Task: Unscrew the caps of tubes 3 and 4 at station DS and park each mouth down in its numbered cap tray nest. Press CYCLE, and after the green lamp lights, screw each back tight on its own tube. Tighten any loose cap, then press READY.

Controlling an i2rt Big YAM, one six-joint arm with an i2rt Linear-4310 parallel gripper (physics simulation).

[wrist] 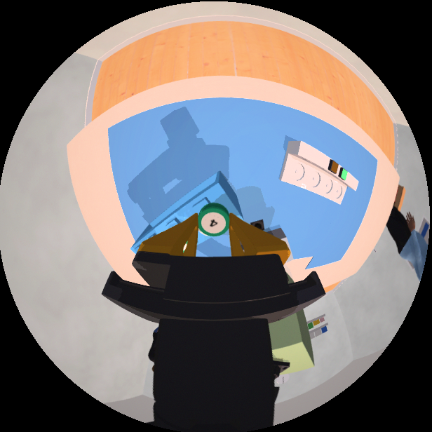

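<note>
My gripper [213, 217] is shut on the green-rimmed cap marked 4 [213, 220]. The cap's number faces the camera; whether a tube is under it is hidden. The blue tube rack [220, 182] is behind and to the left of the cap. The fingers and cap hide much of the rack, and the numbers of other caps do not show. A small white and green bit shows by the left finger. The pale cap tray [306, 186] is at the right, with round nest outlines and no cap on them. A bright green lamp [344, 174] is on the unit behind it.
A dark brown square [333, 166] sits beside the green lamp. A small dark block [257, 225] and grey parts are just right of the right finger. The blue mat [250, 120] has a pale border. A green box [292, 345] is at the lower right, and a person [415, 245] at the far right.
</note>
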